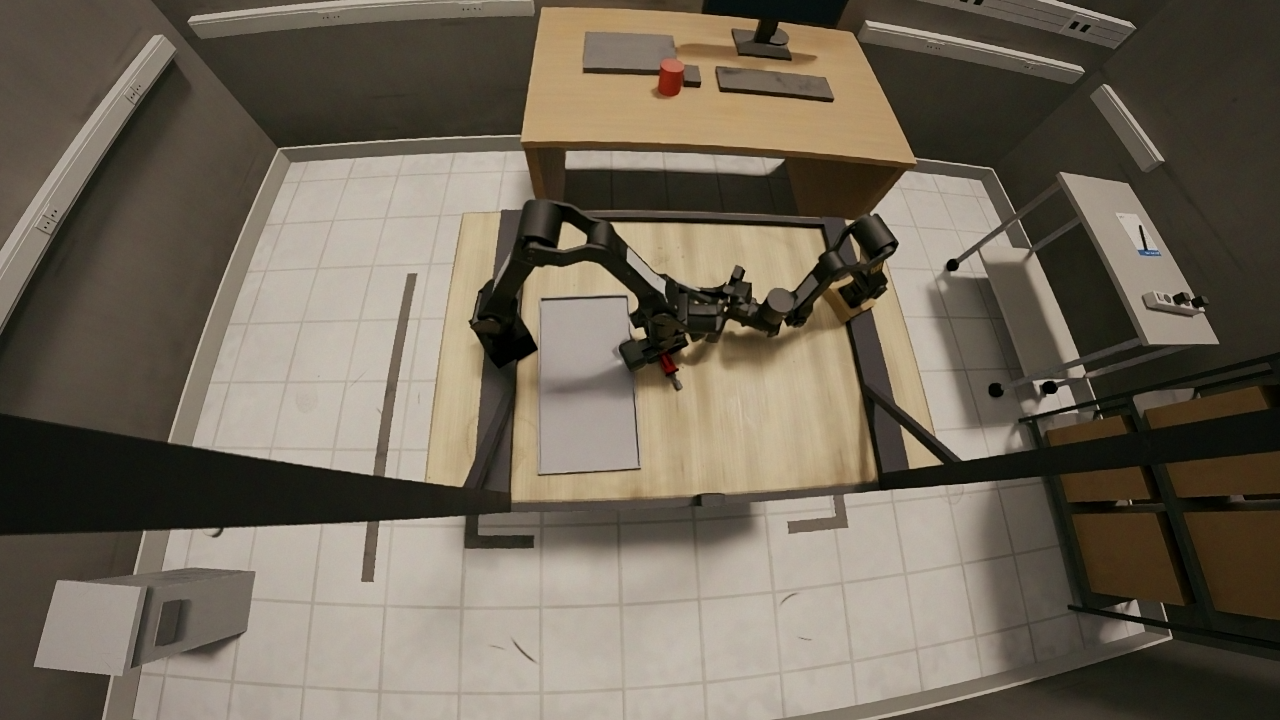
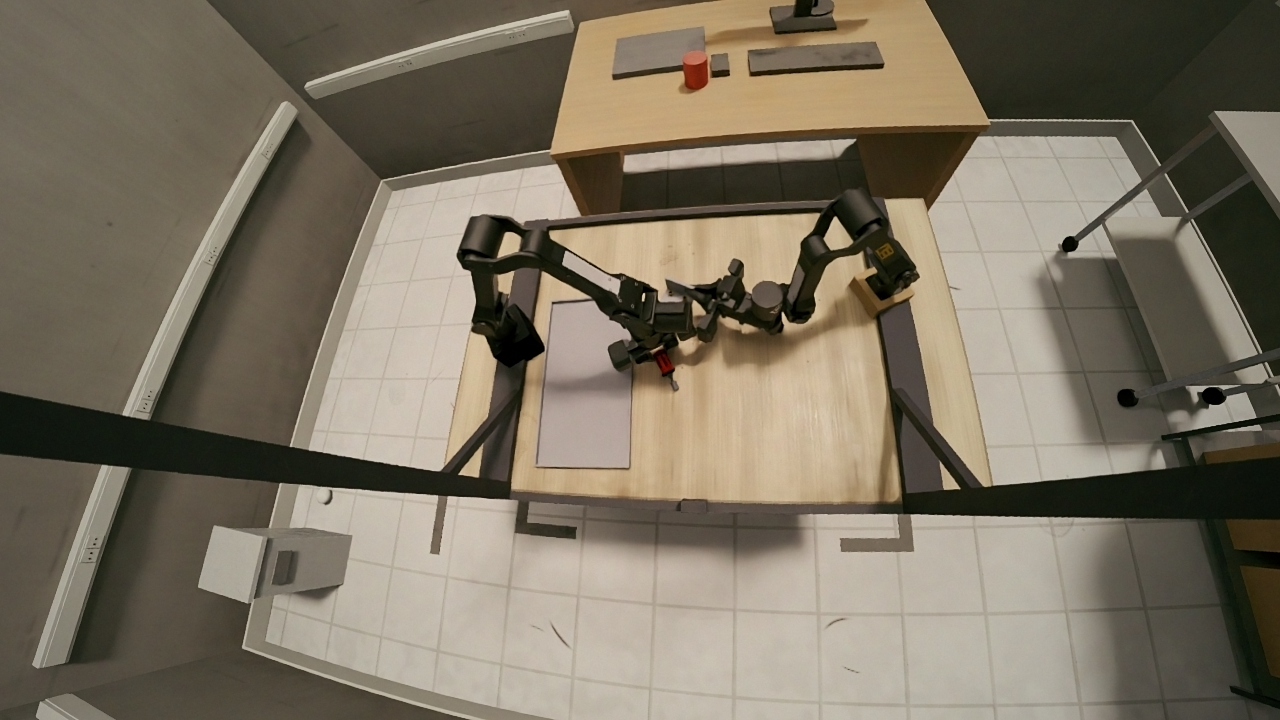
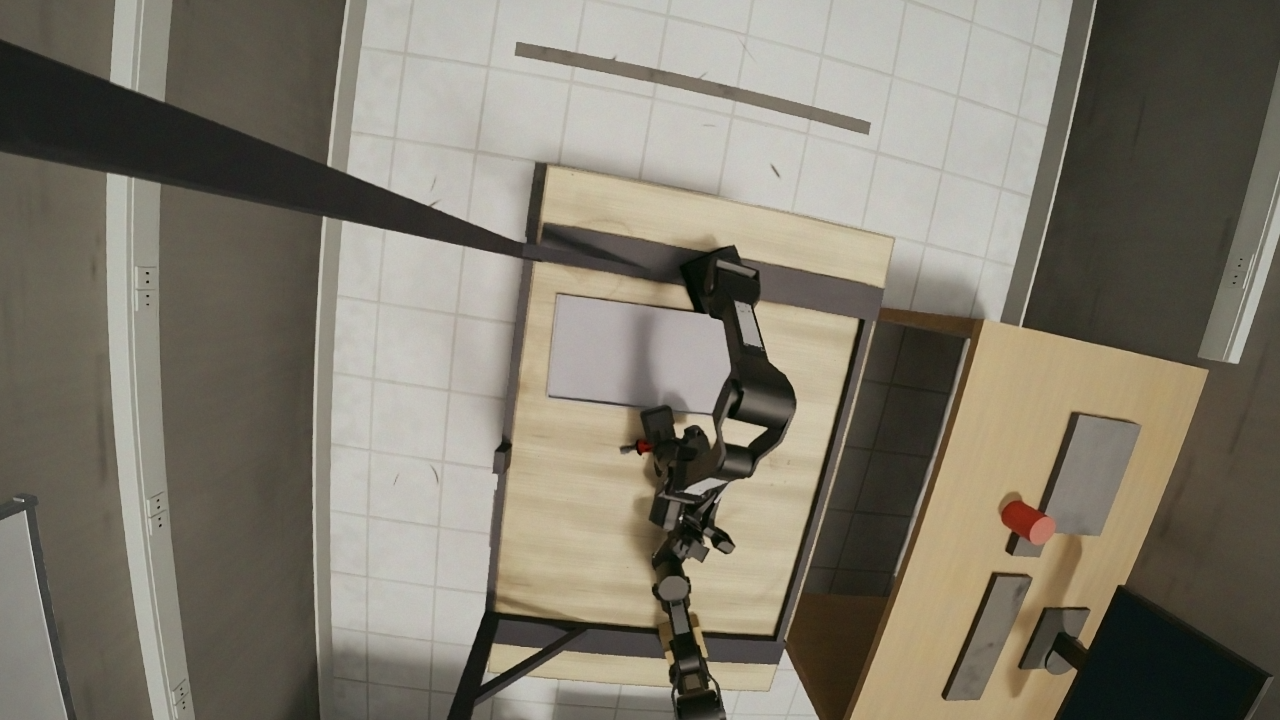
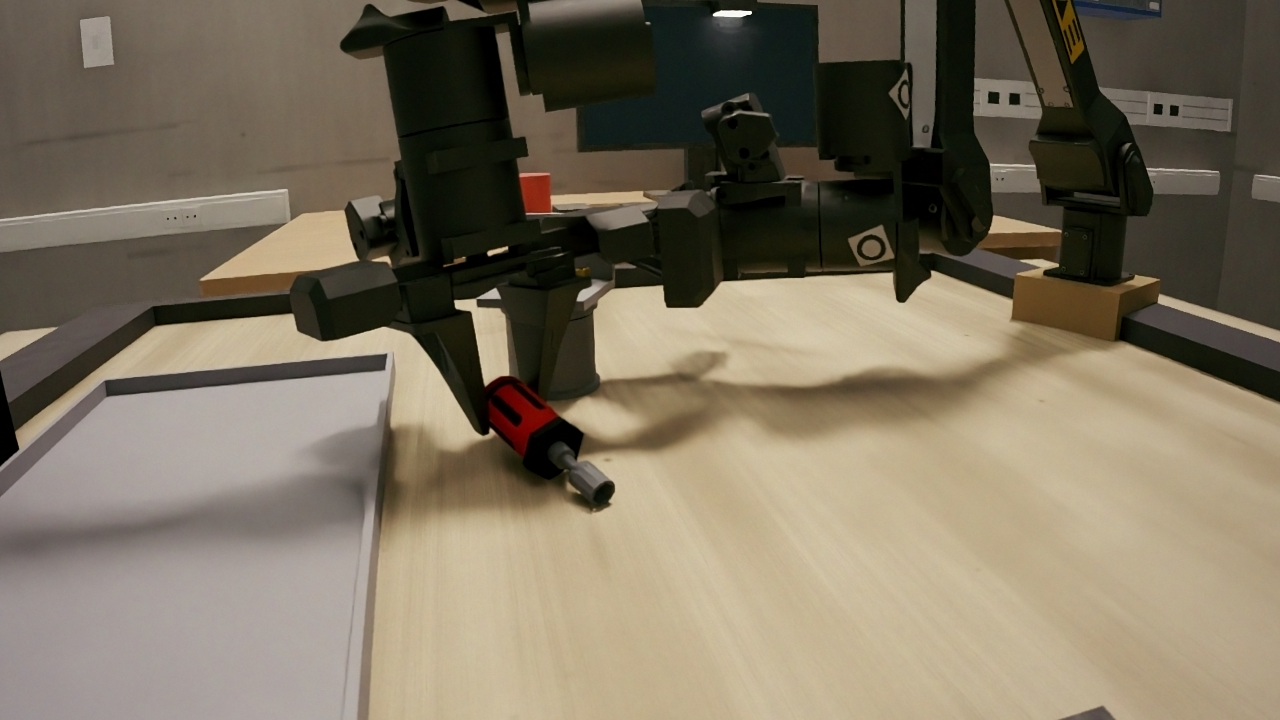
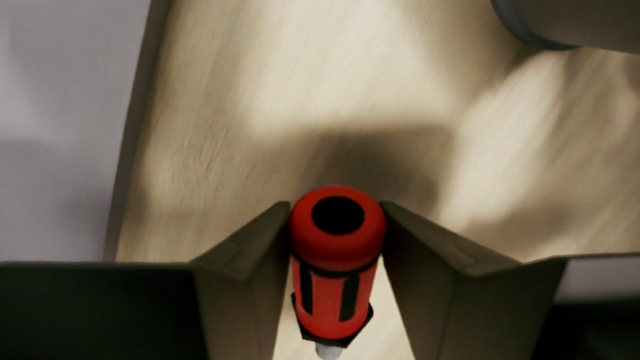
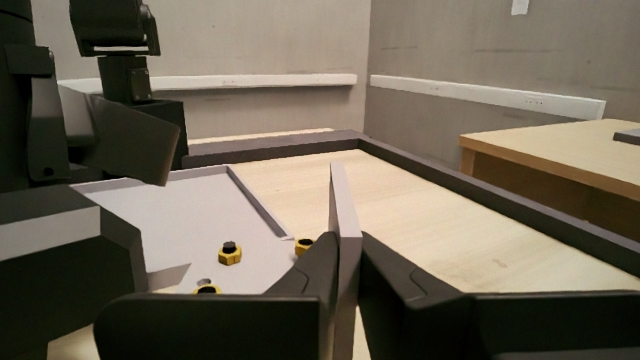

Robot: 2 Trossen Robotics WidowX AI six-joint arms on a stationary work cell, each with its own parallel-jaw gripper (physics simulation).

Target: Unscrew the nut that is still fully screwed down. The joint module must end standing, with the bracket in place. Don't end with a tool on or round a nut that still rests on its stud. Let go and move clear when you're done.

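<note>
The red-handled nut driver (image 1: 669, 364) (image 2: 664, 361) (image 3: 642, 445) (image 4: 528, 420) (image 5: 332, 295) is tilted, its grey socket low at the table top. My left gripper (image 4: 512, 411) (image 5: 334, 214) is shut on its handle. The grey joint module (image 4: 587, 349) (image 5: 575, 22) stands upright behind it, partly hidden by the left fingers. The bracket (image 4: 601, 286) (image 6: 348, 220) is on top. My right gripper (image 6: 343, 243) is shut on the bracket's upright plate. Yellow nuts show on the bracket: one (image 6: 229, 254) has its stud above it, one (image 6: 304, 246) is beside the finger, one (image 6: 206, 290) is partly hidden.
A shallow grey tray (image 1: 586, 420) (image 2: 581, 411) (image 3: 608, 353) (image 4: 205, 537) lies left of the nut driver. Both arms are close together near the middle of the table (image 1: 760, 429). A dark frame edges the table. A desk (image 1: 617, 120) with a red cup (image 1: 670, 77) stands behind.
</note>
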